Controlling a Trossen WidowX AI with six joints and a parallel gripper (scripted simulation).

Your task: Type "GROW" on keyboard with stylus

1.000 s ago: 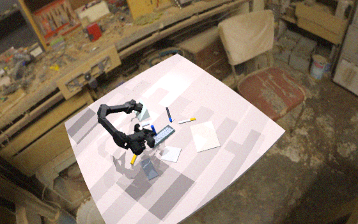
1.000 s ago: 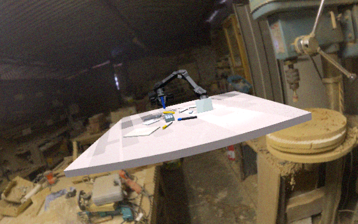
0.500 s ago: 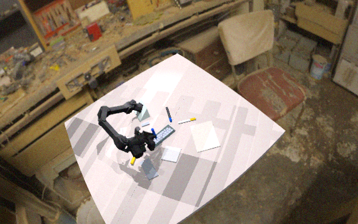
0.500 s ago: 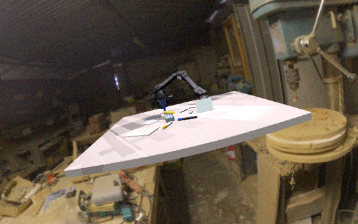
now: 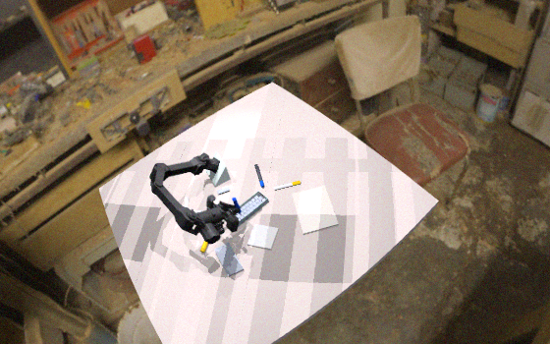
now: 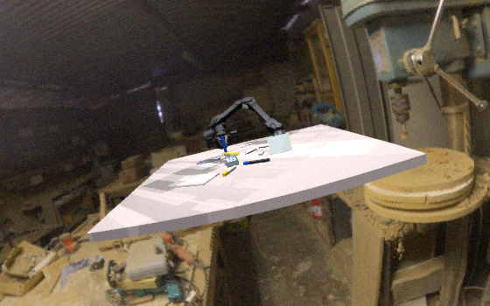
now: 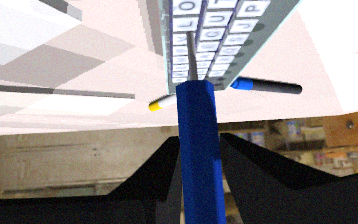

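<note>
My gripper tip is 30 mm past the yellow marker, 170 mm to the left of it and 80 mm above it. Also, from my gripper tip: blue stylus (10 mm below); blue-capped pen (110 mm behind, 190 mm to the left, 80 mm below); grey card (110 mm ahead, 170 mm to the right, 80 mm below).
</note>
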